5 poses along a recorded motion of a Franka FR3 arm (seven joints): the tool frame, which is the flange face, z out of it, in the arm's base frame.
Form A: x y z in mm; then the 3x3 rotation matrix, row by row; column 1 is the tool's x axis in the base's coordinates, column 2 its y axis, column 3 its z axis. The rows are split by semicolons.
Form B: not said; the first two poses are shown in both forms.
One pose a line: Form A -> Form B
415.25, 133.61, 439.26; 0.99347, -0.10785, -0.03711; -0.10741, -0.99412, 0.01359; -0.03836, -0.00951, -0.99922 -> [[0.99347, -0.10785, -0.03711, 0.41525], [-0.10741, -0.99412, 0.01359, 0.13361], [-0.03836, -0.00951, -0.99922, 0.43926], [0, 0, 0, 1]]
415.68, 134.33, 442.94; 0.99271, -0.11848, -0.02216; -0.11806, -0.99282, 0.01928; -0.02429, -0.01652, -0.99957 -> [[0.99271, -0.11848, -0.02216, 0.41568], [-0.11806, -0.99282, 0.01928, 0.13433], [-0.02429, -0.01652, -0.99957, 0.44294], [0, 0, 0, 1]]
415.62, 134.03, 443.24; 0.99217, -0.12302, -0.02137; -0.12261, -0.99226, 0.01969; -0.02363, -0.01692, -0.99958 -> [[0.99217, -0.12302, -0.02137, 0.41562], [-0.12261, -0.99226, 0.01969, 0.13403], [-0.02363, -0.01692, -0.99958, 0.44324], [0, 0, 0, 1]]
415.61, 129.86, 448.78; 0.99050, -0.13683, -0.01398; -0.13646, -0.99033, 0.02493; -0.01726, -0.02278, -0.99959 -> [[0.99050, -0.13683, -0.01398, 0.41561], [-0.13646, -0.99033, 0.02493, 0.12986], [-0.01726, -0.02278, -0.99959, 0.44878], [0, 0, 0, 1]]
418.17, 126.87, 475.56; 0.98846, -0.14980, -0.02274; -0.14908, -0.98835, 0.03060; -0.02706, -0.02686, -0.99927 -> [[0.98846, -0.14980, -0.02274, 0.41817], [-0.14908, -0.98835, 0.03060, 0.12687], [-0.02706, -0.02686, -0.99927, 0.47556], [0, 0, 0, 1]]
